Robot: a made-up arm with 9 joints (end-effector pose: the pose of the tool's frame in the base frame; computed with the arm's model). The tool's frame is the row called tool.
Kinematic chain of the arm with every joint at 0, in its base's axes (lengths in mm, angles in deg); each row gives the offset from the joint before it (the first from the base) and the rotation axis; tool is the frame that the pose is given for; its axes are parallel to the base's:
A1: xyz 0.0 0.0 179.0 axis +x
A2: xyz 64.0 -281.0 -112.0 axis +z
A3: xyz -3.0 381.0 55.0 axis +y
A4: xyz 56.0 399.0 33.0 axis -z
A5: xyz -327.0 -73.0 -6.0 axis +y
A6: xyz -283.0 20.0 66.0 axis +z
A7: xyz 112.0 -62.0 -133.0 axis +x
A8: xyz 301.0 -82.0 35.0 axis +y
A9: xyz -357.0 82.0 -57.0 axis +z
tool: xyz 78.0 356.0 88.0
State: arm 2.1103 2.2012 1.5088 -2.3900 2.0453 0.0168 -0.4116 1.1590 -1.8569
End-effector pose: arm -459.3 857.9 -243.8 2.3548 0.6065 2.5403
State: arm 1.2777 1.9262 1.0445 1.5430 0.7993 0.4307 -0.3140 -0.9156 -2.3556
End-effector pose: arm -833.5 -322.9 -591.8 0.4115 0.4600 -1.5559
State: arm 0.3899 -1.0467 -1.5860 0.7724 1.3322 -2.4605 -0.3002 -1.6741 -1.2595
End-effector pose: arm 578.8 857.6 -82.7 0.3147 -1.2317 2.1122
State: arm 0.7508 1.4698 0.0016 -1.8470 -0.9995 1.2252 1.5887 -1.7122 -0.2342
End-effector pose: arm 23.7 -228.3 -151.3 1.1116 -0.7114 -2.9327
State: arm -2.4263 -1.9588 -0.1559 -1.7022 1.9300 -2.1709 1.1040 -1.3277 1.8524
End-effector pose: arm -25.6 815.6 643.6 2.0277 -1.2167 -0.2496
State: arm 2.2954 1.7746 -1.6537 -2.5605 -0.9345 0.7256 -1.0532 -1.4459 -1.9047
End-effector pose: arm -415.5 214.8 -406.0 -2.1686 1.2804 2.2570
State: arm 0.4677 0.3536 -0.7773 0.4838 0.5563 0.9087 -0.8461 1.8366 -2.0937
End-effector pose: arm -351.8 572.5 544.1 -0.9650 -0.7387 -1.4491
